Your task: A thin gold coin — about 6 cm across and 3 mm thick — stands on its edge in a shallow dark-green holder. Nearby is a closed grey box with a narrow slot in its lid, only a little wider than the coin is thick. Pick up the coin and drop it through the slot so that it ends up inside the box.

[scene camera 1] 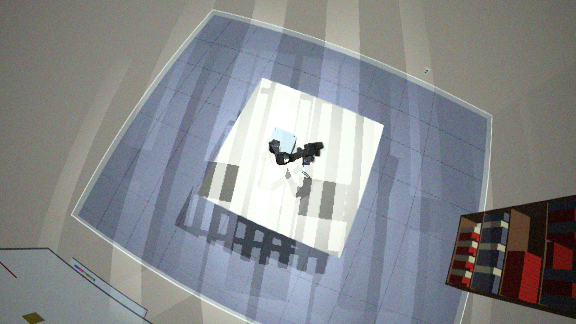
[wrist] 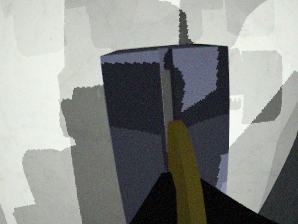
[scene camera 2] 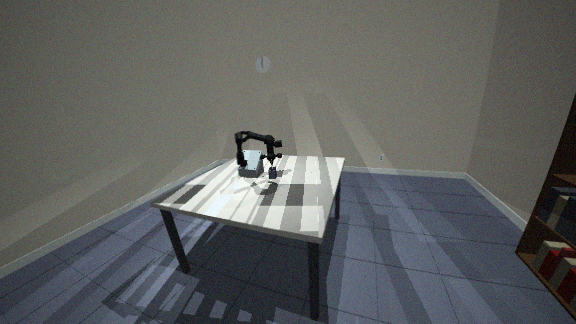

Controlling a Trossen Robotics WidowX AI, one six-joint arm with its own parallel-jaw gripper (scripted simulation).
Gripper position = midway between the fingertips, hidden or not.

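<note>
It's my gripper (wrist: 175, 181) that's holding a gold coin.
</note>
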